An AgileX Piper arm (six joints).
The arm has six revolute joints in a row. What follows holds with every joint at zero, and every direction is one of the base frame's.
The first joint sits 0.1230 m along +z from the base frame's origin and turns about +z.
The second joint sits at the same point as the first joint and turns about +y.
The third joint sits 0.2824 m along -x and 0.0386 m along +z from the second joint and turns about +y.
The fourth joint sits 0.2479 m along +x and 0.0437 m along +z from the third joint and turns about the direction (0.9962, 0, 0.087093).
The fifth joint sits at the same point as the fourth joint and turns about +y.
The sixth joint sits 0.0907 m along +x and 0.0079 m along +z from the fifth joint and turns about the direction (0.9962, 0, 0.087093).
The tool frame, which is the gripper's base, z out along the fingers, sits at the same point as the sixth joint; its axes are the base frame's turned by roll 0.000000, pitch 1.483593 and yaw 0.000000 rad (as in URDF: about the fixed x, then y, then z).
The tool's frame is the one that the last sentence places.
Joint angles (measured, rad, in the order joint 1, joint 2, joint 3, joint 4, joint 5, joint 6), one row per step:
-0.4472, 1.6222, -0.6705, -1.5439, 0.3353, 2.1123
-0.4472, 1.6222, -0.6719, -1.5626, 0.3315, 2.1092
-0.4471, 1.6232, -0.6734, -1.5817, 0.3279, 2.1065
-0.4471, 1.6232, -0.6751, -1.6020, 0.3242, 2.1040
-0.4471, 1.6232, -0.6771, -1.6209, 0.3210, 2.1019
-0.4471, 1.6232, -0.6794, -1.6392, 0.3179, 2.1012
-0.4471, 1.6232, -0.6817, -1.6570, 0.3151, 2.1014
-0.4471, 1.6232, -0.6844, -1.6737, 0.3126, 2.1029
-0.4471, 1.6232, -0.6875, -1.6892, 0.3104, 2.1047
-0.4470, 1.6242, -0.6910, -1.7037, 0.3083, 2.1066
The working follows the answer.
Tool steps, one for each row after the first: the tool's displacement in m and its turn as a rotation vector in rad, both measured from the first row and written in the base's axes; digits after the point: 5 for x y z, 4 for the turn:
0.00090, -0.00008, 0.00061, -0.0102, 0.0044, 0.0189
0.00185, -0.00016, 0.00096, -0.0203, 0.0097, 0.0378
0.00283, -0.00026, 0.00166, -0.0315, 0.0141, 0.0574
0.00381, -0.00040, 0.00241, -0.0421, 0.0179, 0.0753
0.00484, -0.00056, 0.00323, -0.0521, 0.0206, 0.0916
0.00583, -0.00073, 0.00404, -0.0616, 0.0228, 0.1067
0.00687, -0.00094, 0.00493, -0.0703, 0.0237, 0.1198
0.00795, -0.00119, 0.00590, -0.0786, 0.0239, 0.1316
0.00914, -0.00147, 0.00666, -0.0860, 0.0244, 0.1425

Tool pose at each row, in the base's axes (x y z in m, rotation vector in rad; rounded; the steps above come from the unrounded poses):
0.24643, -0.15143, 0.16059, 1.3005, 2.0291, -0.3526
0.24733, -0.15151, 0.16120, 1.2745, 2.0394, -0.3570
0.24829, -0.15159, 0.16155, 1.2487, 2.0502, -0.3617
0.24926, -0.15170, 0.16225, 1.2214, 2.0600, -0.3666
0.25024, -0.15184, 0.16300, 1.1960, 2.0683, -0.3713
0.25127, -0.15200, 0.16382, 1.1727, 2.0750, -0.3752
0.25226, -0.15216, 0.16463, 1.1509, 2.0807, -0.3789
0.25330, -0.15237, 0.16552, 1.1316, 2.0844, -0.3818
0.25438, -0.15262, 0.16649, 1.1141, 2.0870, -0.3843
0.25557, -0.15291, 0.16725, 1.0978, 2.0897, -0.3866

